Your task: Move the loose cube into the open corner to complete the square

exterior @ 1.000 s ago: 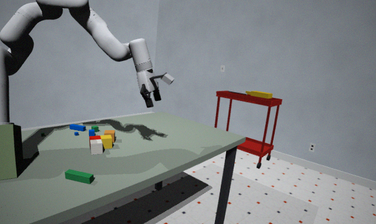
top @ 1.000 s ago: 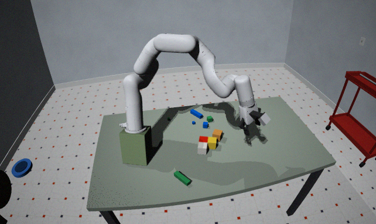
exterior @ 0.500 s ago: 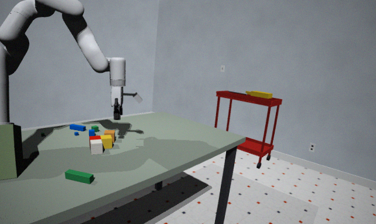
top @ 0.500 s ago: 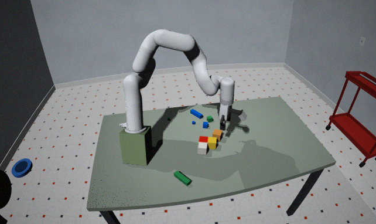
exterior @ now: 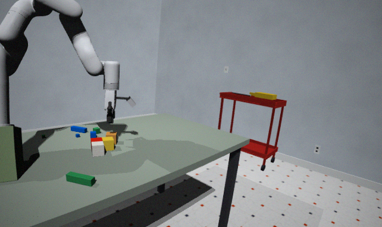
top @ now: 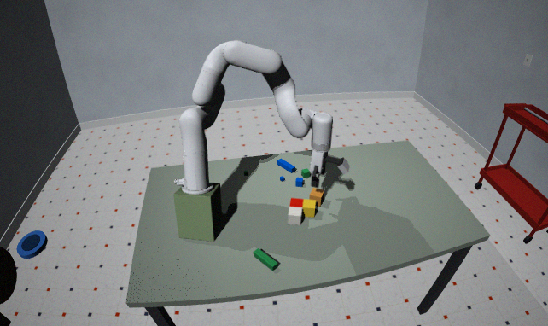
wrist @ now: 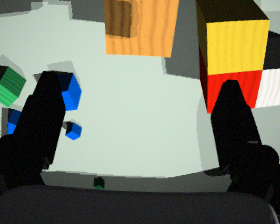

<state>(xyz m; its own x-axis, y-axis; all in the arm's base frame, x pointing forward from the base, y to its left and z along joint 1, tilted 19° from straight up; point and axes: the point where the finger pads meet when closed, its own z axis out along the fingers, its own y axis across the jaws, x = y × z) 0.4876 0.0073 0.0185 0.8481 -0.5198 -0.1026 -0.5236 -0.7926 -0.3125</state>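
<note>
My gripper is now 100 mm above the orange cube. The rest, counted from my hand: long green block: 290 mm to the right, 260 mm behind, 120 mm below.
</note>
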